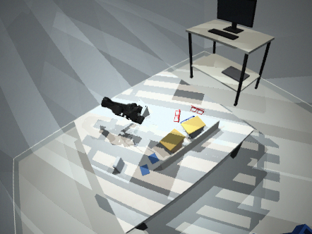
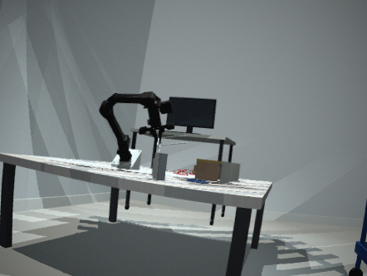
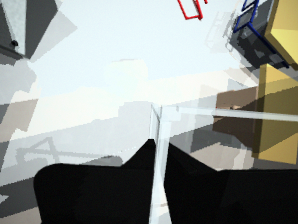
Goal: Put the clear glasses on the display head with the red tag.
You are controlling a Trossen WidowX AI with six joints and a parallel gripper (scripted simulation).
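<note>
The brown display head lies 240 mm ahead of my gripper tip, 90 mm to the left of it and 110 mm below it. Round my gripper tip: grey block: 130 mm ahead, 340 mm to the right, 110 mm below; long grey wall: 380 mm ahead, 190 mm to the left, 110 mm below.
</note>
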